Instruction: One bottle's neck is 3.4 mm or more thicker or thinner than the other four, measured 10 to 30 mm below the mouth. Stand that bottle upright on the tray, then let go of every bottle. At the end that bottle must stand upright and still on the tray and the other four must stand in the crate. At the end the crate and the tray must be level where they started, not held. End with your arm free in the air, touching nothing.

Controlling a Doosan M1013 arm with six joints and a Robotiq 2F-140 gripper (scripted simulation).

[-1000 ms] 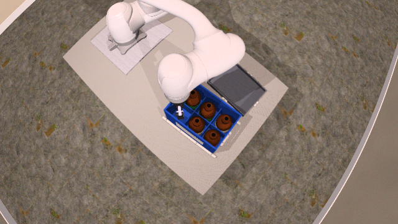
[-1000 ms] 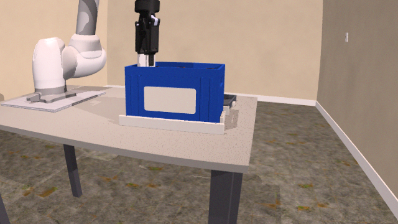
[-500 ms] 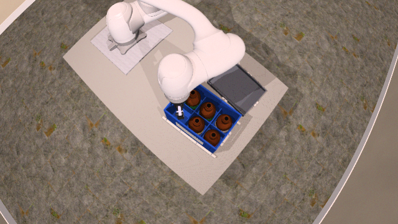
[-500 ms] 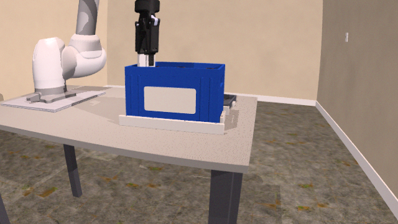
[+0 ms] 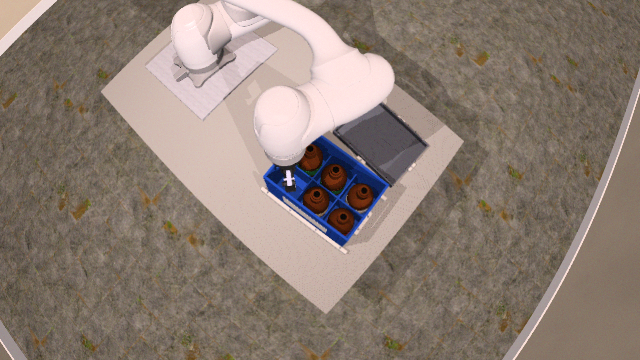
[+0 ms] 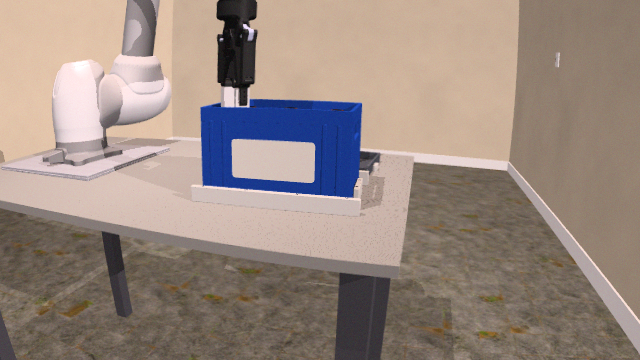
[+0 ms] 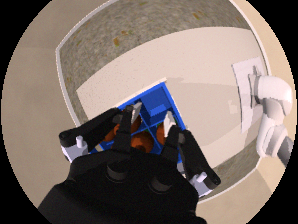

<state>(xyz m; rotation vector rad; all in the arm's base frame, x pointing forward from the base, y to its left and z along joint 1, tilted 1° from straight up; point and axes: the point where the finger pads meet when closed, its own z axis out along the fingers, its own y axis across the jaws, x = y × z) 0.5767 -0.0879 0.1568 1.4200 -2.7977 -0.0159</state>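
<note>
Now: the crate 8 cm ahead of my hand, 6 cm to the left of it and 9 cm below it. From my hand the other things lie so: bottle: 18 cm ahead, 2 cm to the left, 9 cm below; then dark grey tray: 8 cm ahead, 31 cm to the left, 16 cm below.
</note>
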